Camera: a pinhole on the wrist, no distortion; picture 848 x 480 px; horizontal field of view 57.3 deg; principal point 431.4 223.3 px. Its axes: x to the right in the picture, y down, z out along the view. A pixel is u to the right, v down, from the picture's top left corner.
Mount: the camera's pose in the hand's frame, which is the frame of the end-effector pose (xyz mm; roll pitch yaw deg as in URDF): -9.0 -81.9 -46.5 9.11 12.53 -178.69
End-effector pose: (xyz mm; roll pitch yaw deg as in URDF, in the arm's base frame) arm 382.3 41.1 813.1 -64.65 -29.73 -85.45
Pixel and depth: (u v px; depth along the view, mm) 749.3 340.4 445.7
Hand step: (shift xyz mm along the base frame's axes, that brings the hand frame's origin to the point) 254.3 381.7 56.2
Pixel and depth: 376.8 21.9 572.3
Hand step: 498.6 155.9 16.1
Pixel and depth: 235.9 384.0 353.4
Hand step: 241.8 132.4 197.7
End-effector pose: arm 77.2 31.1 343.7 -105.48 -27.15 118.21
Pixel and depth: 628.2 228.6 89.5
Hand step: -12.3 -87.5 28.0
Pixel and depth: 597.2 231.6 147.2
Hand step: -52.0 -118.8 -1.0
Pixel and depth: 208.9 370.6 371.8
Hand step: -321.8 -157.4 3.0
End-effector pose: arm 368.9 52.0 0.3 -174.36 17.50 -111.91
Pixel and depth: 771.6 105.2 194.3
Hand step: 94.2 137.1 -69.1
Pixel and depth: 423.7 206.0 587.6
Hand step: 132.5 249.6 -455.3
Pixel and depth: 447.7 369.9 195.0
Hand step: 130.3 49.4 -113.7
